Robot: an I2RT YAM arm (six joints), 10 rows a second.
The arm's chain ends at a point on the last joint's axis. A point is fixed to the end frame.
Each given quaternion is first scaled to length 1.
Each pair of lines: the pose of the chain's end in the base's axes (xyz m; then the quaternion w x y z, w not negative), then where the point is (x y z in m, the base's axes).
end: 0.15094 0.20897 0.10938 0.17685 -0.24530 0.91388 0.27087
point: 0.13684 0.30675 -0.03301
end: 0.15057 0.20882 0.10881 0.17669 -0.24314 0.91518 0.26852
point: 0.13688 0.30606 -0.03399
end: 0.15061 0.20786 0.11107 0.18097 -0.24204 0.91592 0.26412
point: 0.13882 0.30433 -0.03243
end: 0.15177 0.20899 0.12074 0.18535 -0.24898 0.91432 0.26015
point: 0.14109 0.30437 -0.02357
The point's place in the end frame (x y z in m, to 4 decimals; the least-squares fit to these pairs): 0.0420 0.0212 0.1668
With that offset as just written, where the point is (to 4 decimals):
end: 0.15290 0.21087 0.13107 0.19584 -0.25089 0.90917 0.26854
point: 0.1444 0.3094 -0.0112
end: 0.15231 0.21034 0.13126 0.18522 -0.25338 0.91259 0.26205
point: 0.1410 0.3060 -0.0128
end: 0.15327 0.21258 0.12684 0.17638 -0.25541 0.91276 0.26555
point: 0.1386 0.3083 -0.0169
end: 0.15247 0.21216 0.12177 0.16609 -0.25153 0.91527 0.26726
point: 0.1347 0.3076 -0.0218
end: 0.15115 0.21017 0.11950 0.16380 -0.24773 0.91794 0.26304
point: 0.1335 0.3044 -0.0249
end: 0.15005 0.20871 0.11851 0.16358 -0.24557 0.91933 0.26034
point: 0.1328 0.3023 -0.0263
